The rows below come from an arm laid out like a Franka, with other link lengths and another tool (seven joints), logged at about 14 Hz.
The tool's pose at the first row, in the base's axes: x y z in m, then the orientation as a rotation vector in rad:
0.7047, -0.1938, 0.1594, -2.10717, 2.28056, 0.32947
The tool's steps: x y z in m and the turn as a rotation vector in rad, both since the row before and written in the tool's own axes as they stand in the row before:
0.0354, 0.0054, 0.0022, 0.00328, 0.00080, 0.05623
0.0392, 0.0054, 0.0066, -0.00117, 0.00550, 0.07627
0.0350, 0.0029, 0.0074, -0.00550, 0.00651, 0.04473
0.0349, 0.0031, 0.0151, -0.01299, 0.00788, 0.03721
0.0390, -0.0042, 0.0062, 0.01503, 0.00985, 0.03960
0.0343, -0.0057, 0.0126, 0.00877, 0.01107, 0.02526
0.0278, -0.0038, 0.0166, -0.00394, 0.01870, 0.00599
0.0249, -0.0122, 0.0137, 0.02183, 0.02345, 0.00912
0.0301, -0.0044, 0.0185, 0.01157, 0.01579, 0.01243
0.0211, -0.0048, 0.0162, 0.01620, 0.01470, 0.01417
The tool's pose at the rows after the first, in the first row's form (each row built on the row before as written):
0.6959, -0.2279, 0.1525, -2.04509, 2.34263, 0.32604
0.6841, -0.2645, 0.1411, -1.96317, 2.42863, 0.32375
0.6727, -0.2966, 0.1297, 1.90390, -2.46389, -0.32309
0.6586, -0.3270, 0.1114, 1.84835, -2.48256, -0.32933
0.6502, -0.3643, 0.1006, 1.79897, -2.51836, -0.30031
0.6425, -0.3966, 0.0843, 1.76536, -2.53683, -0.27810
0.6340, -0.4218, 0.0654, 1.75028, -2.52663, -0.26490
0.6345, -0.4477, 0.0485, 1.73848, -2.53017, -0.21586
0.6253, -0.4759, 0.0288, 1.72103, -2.53555, -0.18645
0.6199, -0.4963, 0.0119, 1.70313, -2.54517, -0.15229

